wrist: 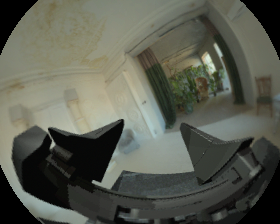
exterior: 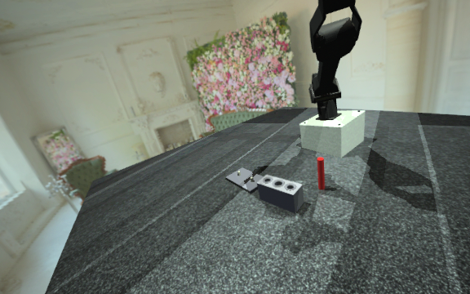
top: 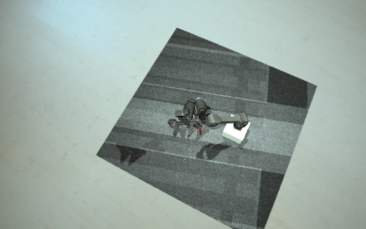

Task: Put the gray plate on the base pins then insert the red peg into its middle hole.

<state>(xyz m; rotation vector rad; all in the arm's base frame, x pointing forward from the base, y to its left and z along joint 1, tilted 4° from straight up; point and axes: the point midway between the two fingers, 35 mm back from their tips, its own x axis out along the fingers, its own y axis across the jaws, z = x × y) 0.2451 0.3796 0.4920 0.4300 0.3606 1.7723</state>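
Right now my gripper tip is 57 cm above the gray plate, 30 cm to the left of it and 8 cm short of it. From my gripper tip the other things lie so: pin base 60 cm below, 44 cm to the right, 8 cm ahead; then red peg 57 cm below, 26 cm to the right, 2 cm behind.
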